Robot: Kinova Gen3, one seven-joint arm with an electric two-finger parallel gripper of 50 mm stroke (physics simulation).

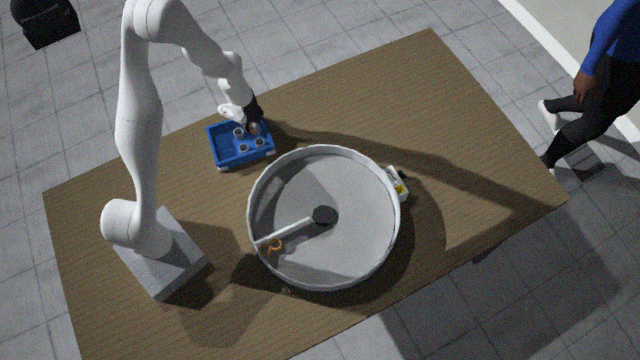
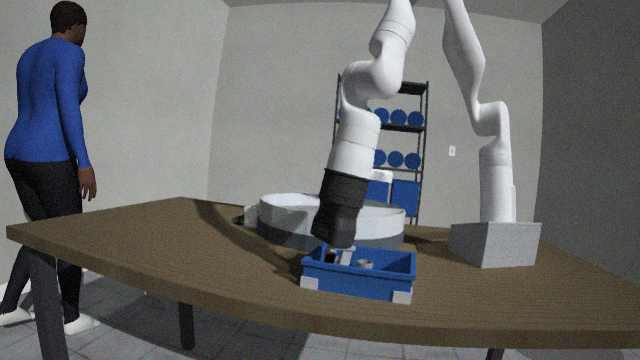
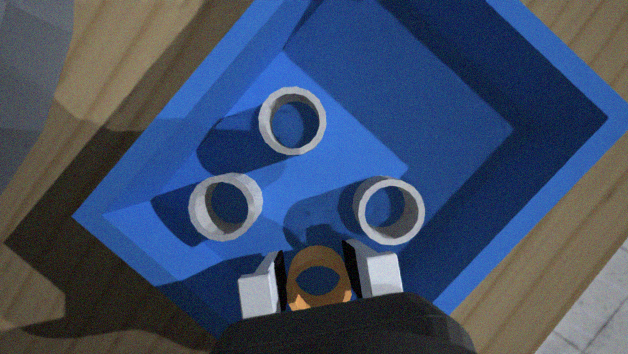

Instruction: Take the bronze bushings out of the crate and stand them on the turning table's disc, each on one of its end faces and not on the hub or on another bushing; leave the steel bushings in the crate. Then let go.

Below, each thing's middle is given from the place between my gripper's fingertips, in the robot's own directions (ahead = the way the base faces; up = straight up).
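Labels:
Blue crate (image 2: 390, 279): my gripper 10 mm below it, 50 mm past it, 30 mm to the left of it.

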